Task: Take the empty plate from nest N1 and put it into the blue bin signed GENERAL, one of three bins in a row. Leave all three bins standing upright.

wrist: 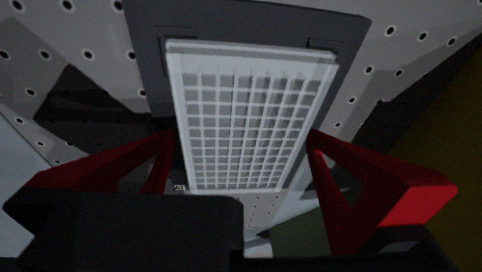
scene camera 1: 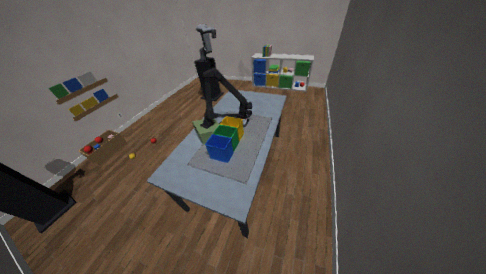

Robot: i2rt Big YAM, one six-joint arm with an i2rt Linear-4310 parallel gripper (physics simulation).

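Seen in the pictures: gripper, between the fingertips: point(wrist: 240, 136); arm's base, origin of its link: point(scene camera 1: 207, 125).
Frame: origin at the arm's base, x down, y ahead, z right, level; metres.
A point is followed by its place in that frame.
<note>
A clear white gridded plate point(wrist: 250, 90) {x 0.074, y 0.281, z -0.270 m} lies in a dark grey nest point(wrist: 250, 20) {x 0.088, y 0.311, z -0.274 m} in the wrist view. No N1 label is readable. My gripper point(wrist: 240, 136) {x 0.082, y 0.240, z -0.268 m} point(scene camera 1: 246, 119) {x 0.082, y 0.240, z -0.268 m} is open and empty, its red fingers on either side of the plate's long edges, with a wider gap on neither side that I can measure. The fingertips' height against the plate is hard to tell. In the scene view the blue bin point(scene camera 1: 220, 149) {x -0.058, y 0.341, z 0.271 m}, the green bin point(scene camera 1: 226, 132) {x -0.004, y 0.245, z 0.031 m} and the yellow bin point(scene camera 1: 233, 122) {x -0.024, y 0.250, z -0.103 m} stand upright in a row. The GENERAL sign is not readable.
The bins stand on a grey perforated board point(scene camera 1: 240, 162) {x 0.100, y 0.476, z 0.224 m} point(wrist: 100, 30) {x 0.099, y 0.294, z -0.350 m} on the blue-grey table point(scene camera 1: 175, 170) {x 0.112, y -0.010, z 0.510 m}. A green block-like object point(scene camera 1: 200, 131) {x -0.027, y 0.020, z 0.129 m} is beside the bins, near the arm's base. A yellow surface point(wrist: 445, 150) {x 0.064, y 0.257, z -0.106 m} rises at the right of the wrist view.
</note>
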